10 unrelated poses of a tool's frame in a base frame.
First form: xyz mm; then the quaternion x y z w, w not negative.
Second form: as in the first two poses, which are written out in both.
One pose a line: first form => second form
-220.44 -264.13 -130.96 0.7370 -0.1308 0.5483 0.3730 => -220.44 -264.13 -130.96 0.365 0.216 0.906 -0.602 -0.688 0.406
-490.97 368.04 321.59 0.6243 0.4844 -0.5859 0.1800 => -490.97 368.04 321.59 -0.156 0.394 -0.906 0.816 -0.466 -0.343
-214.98 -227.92 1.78 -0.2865 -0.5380 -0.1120 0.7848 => -214.98 -227.92 1.78 0.396 0.132 0.909 0.484 0.811 -0.329
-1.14 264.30 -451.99 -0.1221 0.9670 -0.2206 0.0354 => -1.14 264.30 -451.99 -0.968 -0.252 -0.015 -0.221 0.873 -0.435
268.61 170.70 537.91 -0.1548 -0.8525 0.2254 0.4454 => 268.61 170.70 537.91 -0.555 0.465 0.690 0.063 0.850 -0.522
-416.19 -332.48 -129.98 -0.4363 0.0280 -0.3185 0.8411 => -416.19 -332.48 -129.98 0.796 -0.560 0.231 0.511 0.416 -0.752
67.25 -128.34 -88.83 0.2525 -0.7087 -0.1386 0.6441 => 67.25 -128.34 -88.83 -0.043 -0.536 0.843 -0.179 0.834 0.522
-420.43 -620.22 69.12 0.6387 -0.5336 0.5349 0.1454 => -420.43 -620.22 69.12 -0.142 -0.526 0.839 -0.837 -0.388 -0.385
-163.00 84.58 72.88 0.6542 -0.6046 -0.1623 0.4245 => -163.00 84.58 72.88 0.216 -0.929 0.301 -0.653 0.091 0.752
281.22 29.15 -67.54 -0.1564 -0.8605 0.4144 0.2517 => 281.22 29.15 -67.54 -0.824 0.478 0.304 0.061 0.608 -0.792
